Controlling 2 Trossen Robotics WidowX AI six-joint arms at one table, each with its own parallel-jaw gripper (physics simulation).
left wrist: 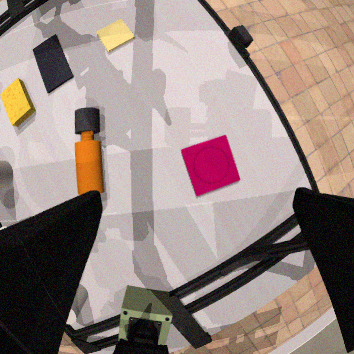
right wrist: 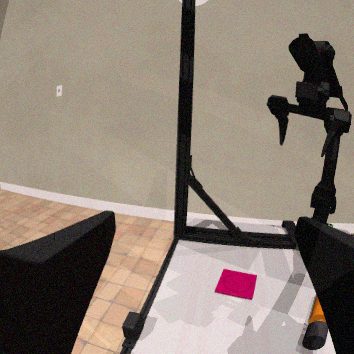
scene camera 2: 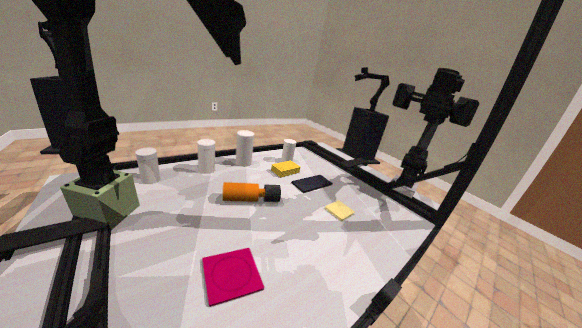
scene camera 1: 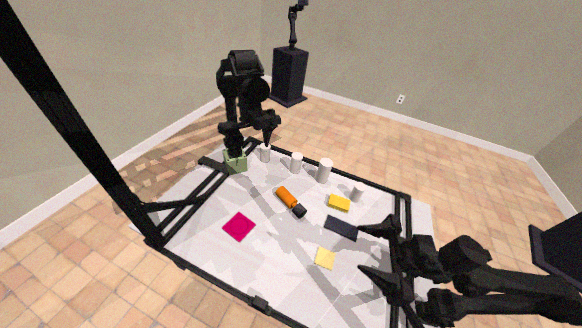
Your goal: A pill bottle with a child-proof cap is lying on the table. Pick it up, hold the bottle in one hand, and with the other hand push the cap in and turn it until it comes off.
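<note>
An orange pill bottle (scene camera 1: 286,197) (scene camera 2: 241,192) (left wrist: 89,167) (right wrist: 318,311) lies on its side on the table, its black cap (scene camera 1: 299,210) (scene camera 2: 272,193) (left wrist: 87,121) (right wrist: 315,336) at the end of a narrow neck. My left gripper (scene camera 1: 251,149) (left wrist: 200,199) (right wrist: 300,150) is open and empty, above the table. In the left wrist view one finger's tip covers the edge of the bottle's bottom end. My right gripper (scene camera 1: 360,248) (scene camera 2: 432,104) (right wrist: 210,225) is open and empty, apart from the bottle on its cap side; its finger hides part of the bottle in the right wrist view.
A magenta square (scene camera 1: 239,226) (scene camera 2: 232,276) (left wrist: 211,165), a dark slab (scene camera 1: 341,227) (scene camera 2: 312,183), a yellow sponge (scene camera 1: 339,203) (scene camera 2: 285,169) and a pale yellow square (scene camera 1: 325,258) (scene camera 2: 339,210) lie around the bottle. Several white cylinders stand along the far edge. A black frame borders the table.
</note>
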